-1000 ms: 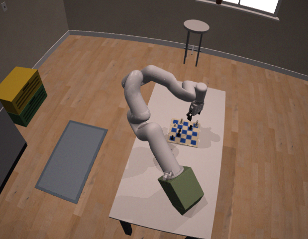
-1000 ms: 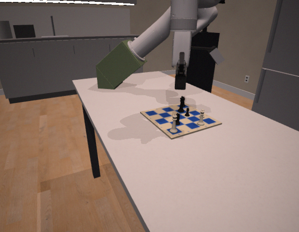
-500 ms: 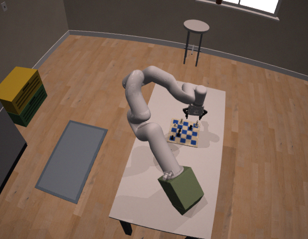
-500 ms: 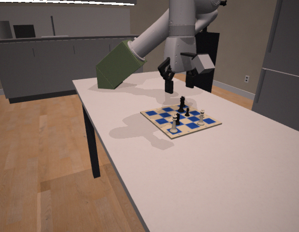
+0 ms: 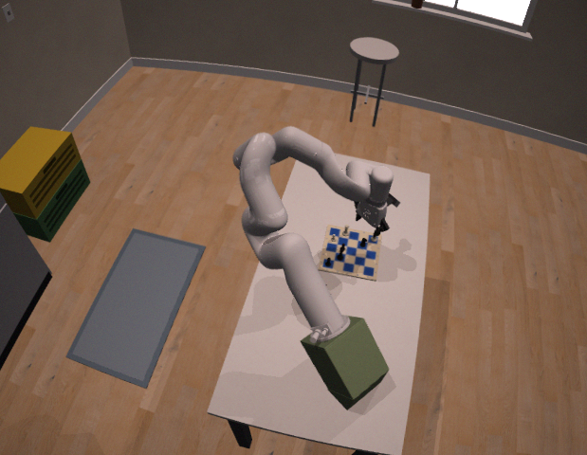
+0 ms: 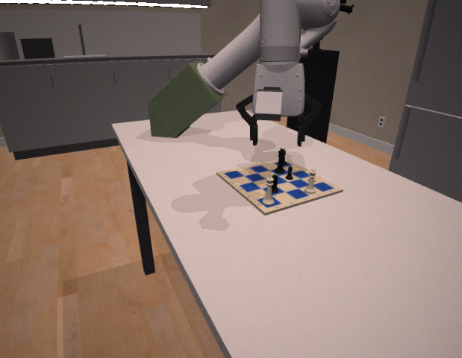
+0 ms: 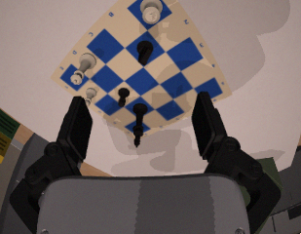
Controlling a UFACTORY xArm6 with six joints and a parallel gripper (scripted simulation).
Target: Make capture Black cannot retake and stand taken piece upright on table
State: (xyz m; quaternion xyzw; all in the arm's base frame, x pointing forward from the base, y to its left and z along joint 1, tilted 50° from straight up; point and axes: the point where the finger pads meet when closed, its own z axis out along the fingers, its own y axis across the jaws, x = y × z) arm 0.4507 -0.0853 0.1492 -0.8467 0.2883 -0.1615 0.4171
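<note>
Right now my hand is 100 mm above the black knight. Round my hand: black pawn (50 mm behind, 60 mm to the left, 110 mm below); then white piece (50 mm ahead, 30 mm to the right, 90 mm below); then blue-and-tan chessboard (50 mm behind, 30 mm to the left, 120 mm below).
</note>
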